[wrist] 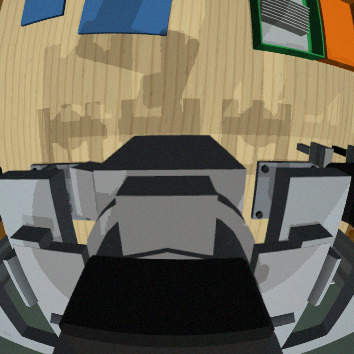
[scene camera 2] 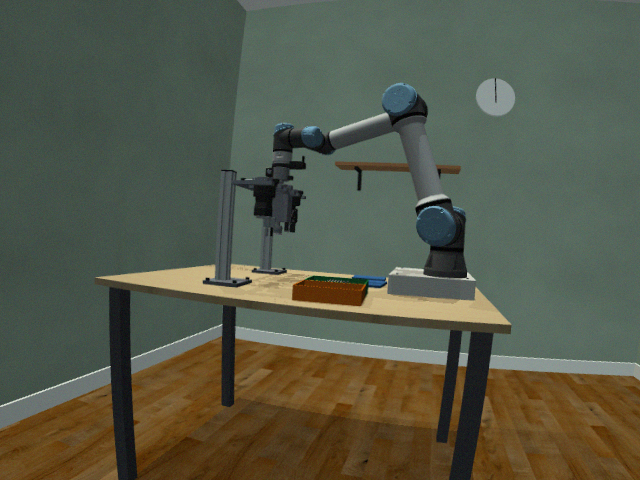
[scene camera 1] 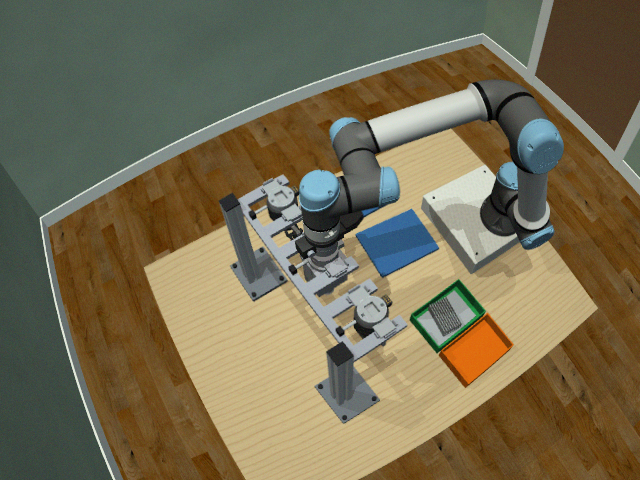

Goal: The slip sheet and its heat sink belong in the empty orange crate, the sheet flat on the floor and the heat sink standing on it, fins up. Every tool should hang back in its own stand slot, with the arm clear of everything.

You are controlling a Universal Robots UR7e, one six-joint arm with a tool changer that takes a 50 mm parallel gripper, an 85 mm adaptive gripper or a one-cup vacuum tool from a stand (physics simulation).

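Where they show: end effector, tool point: [scene camera 2: 280,180]; arm's base, origin of the base link: [scene camera 2: 445,275] [scene camera 1: 500,216].
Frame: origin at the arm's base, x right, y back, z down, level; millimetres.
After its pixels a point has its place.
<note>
The grey slip sheet [scene camera 1: 460,300] @(y -237, x -194, z 61 mm) [wrist: 280,41] @(y -368, x -242, z 62 mm) lies in the green crate [scene camera 1: 424,334] @(y -387, x -260, z 45 mm) [wrist: 287,52] @(y -388, x -257, z 51 mm). The dark finned heat sink [scene camera 1: 444,316] @(y -315, x -234, z 33 mm) [wrist: 285,16] @(y -324, x -230, z 33 mm) stands on it, fins up. The orange crate [scene camera 1: 475,351] @(y -256, x -366, z 63 mm) [scene camera 2: 328,293] @(y -233, x -433, z 39 mm) [wrist: 340,35] @(y -267, x -386, z 63 mm) is empty, against the green one. The arm's wrist end [scene camera 1: 323,235] [scene camera 2: 281,157] is down at the middle stand slot, on top of the grey tool [scene camera 2: 281,204] @(y -592, x -127, z -216 mm) [wrist: 167,220] @(y -580, x -91, z -291 mm) there. Whether they are locked together does not show. Its fingers are too small and hidden to judge. Tools also hang in the near slot [scene camera 1: 371,310] @(y -567, x -273, z -282 mm) and far slot [scene camera 1: 280,198] @(y -671, x 73, z -282 mm).
The stand's rail [scene camera 1: 307,290] @(y -680, x -180, z -276 mm) and posts [scene camera 1: 242,242] @(y -790, x 75, z -144 mm) [scene camera 2: 224,227] @(y -651, x -373, z -119 mm) rise close beside the wrist. Stand arms flank the middle tool. A large blue plate [scene camera 1: 398,242] @(y -346, x 55, z 56 mm) [wrist: 127,17] @(y -417, x 39, z 57 mm) and a smaller blue plate [wrist: 44,11] @(y -416, x 225, z 57 mm) lie on the table. The arm's white base block [scene camera 1: 449,206] @(y -157, x 91, z -2 mm) [scene camera 2: 413,285] @(y -84, x -108, z 32 mm) stands beyond.
</note>
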